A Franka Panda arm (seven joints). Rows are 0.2 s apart.
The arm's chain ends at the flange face. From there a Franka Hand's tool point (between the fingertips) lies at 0.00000 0.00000 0.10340 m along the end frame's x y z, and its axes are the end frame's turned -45 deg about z.
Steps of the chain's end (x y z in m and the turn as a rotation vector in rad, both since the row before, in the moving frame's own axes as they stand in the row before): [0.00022 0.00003 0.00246 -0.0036 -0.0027 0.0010]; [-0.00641 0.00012 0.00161 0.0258 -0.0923 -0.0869]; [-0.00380 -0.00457 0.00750 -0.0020 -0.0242 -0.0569]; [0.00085 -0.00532 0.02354 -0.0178 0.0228 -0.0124]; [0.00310 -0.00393 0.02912 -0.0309 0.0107 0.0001]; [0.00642 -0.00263 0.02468 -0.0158 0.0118 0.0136]
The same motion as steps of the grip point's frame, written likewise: [-0.00033 0.00024 0.00246 -0.0006 -0.0045 0.0010]; [-0.00984 -0.01285 0.00114 0.0835 -0.0470 -0.0869]; [-0.00142 -0.00749 0.00747 0.0157 -0.0185 -0.0569]; [0.00475 -0.00020 0.02350 -0.0287 0.0035 -0.0124]; [0.00349 0.00245 0.02906 -0.0294 -0.0143 0.0001]; [0.00609 0.00470 0.02466 -0.0195 -0.0028 0.0136]
